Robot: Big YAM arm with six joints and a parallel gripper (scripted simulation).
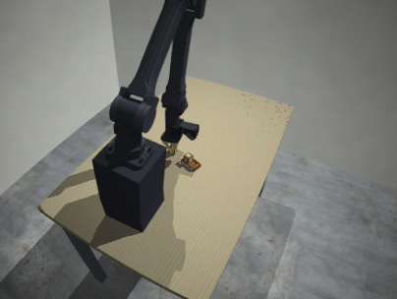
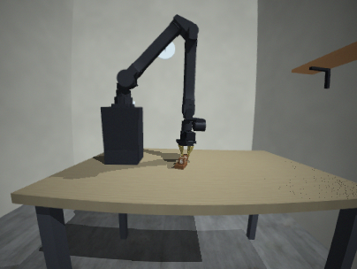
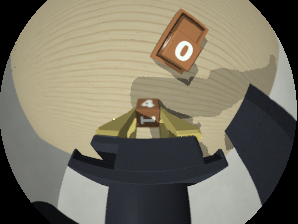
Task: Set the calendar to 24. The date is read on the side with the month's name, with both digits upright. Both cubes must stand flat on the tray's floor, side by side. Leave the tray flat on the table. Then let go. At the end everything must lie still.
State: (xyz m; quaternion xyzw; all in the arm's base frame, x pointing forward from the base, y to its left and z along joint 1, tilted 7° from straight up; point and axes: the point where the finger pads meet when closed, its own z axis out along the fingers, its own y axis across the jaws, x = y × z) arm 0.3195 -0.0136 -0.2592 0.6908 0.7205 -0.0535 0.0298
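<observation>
Now: the brown tray 10 cm to the right of my hand, 4 cm behind it and 1 cm below it. Also, from my hand: brown digit cube: right at my hand.
</observation>
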